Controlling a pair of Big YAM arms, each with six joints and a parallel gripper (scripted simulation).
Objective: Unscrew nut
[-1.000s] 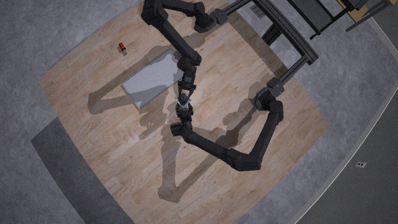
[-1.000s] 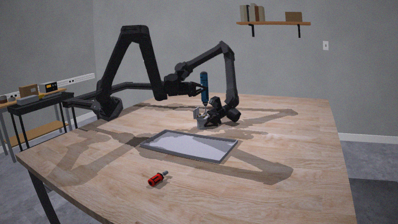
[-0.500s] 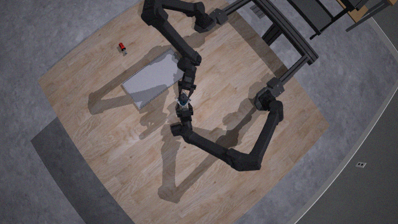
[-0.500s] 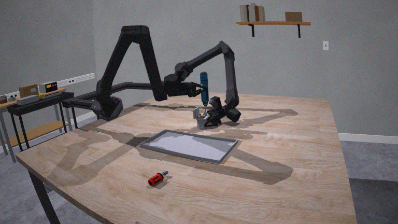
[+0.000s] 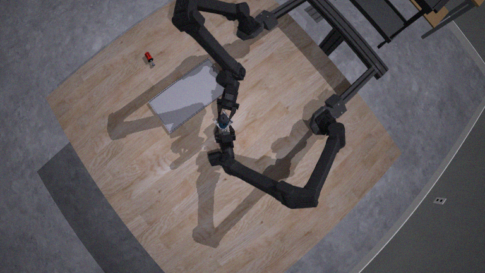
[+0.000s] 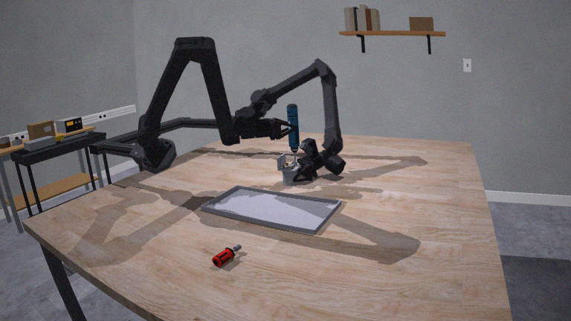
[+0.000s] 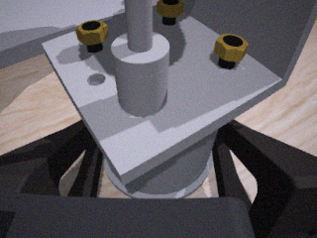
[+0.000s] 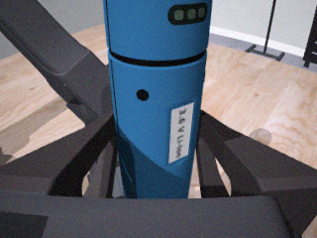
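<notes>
Right now my left hand is 10 mm below the joint module. Round my left hand: driver tip (10 mm ahead, 20 mm to the left, 70 mm above); then grey bracket plate (50 mm above); then nut (10 mm ahead, 20 mm to the left, 50 mm above).
</notes>
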